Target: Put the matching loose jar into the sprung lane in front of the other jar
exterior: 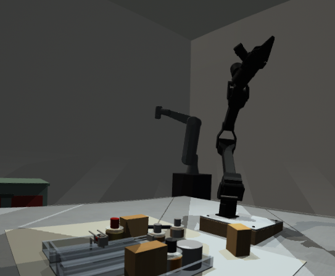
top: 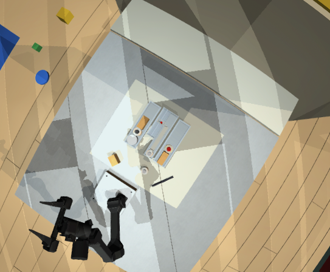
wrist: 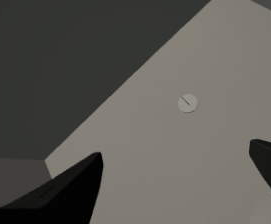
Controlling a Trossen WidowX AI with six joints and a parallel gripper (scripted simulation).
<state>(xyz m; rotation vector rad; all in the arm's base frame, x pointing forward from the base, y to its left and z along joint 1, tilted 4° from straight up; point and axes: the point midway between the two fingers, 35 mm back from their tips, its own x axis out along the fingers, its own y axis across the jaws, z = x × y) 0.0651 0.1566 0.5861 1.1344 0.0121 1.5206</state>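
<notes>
Right now the black rod is 64 cm below my gripper tip, 35 cm to the right of it and 20 cm ahead of it. The rest, counted from my gripper tip: sprung lane 63 cm below, 45 cm ahead, 17 cm to the right; red mark 58 cm below, 49 cm ahead, 16 cm to the right; grey cylinder 62 cm below, 32 cm ahead, 7 cm to the right.
</notes>
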